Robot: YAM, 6 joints.
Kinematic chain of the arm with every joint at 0, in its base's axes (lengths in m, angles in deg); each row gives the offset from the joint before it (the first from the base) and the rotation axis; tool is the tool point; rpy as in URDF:
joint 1: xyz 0 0 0.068 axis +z
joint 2: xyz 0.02 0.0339 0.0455 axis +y
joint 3: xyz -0.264 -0.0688 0 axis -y
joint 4: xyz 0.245 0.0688 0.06 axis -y
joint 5: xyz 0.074 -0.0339 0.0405 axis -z
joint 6: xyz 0.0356 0 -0.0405 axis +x
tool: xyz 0 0 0 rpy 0 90 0
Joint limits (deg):
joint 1: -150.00..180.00
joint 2: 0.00..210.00
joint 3: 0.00..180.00
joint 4: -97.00..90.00
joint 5: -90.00..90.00
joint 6: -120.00..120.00
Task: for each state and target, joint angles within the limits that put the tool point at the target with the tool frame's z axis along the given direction. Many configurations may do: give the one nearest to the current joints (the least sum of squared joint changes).
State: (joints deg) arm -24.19 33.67 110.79 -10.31 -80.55 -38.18
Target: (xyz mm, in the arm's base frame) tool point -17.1 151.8 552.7 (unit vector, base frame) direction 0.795 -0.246 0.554
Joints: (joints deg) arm -74.21 24.63 99.44 -24.09 -44.29 -38.18
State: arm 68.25 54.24 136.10 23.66 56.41 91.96
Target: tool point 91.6 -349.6 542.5 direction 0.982 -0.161 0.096
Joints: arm 99.35 40.45 139.24 64.43 70.57 91.96
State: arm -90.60 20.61 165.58 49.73 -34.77 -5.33
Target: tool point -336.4 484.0 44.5 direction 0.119 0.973 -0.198
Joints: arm -52.84 0.11 176.03 19.80 -43.05 -5.33
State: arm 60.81 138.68 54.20 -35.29 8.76 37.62
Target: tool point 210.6 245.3 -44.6 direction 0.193 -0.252 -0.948
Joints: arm 51.30 138.60 61.63 -17.61 17.96 37.62
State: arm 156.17 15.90 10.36 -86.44 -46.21 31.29
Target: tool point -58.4 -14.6 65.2 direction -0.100 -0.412 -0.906
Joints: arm 179.93 42.50 0.11 -41.34 -24.33 31.29
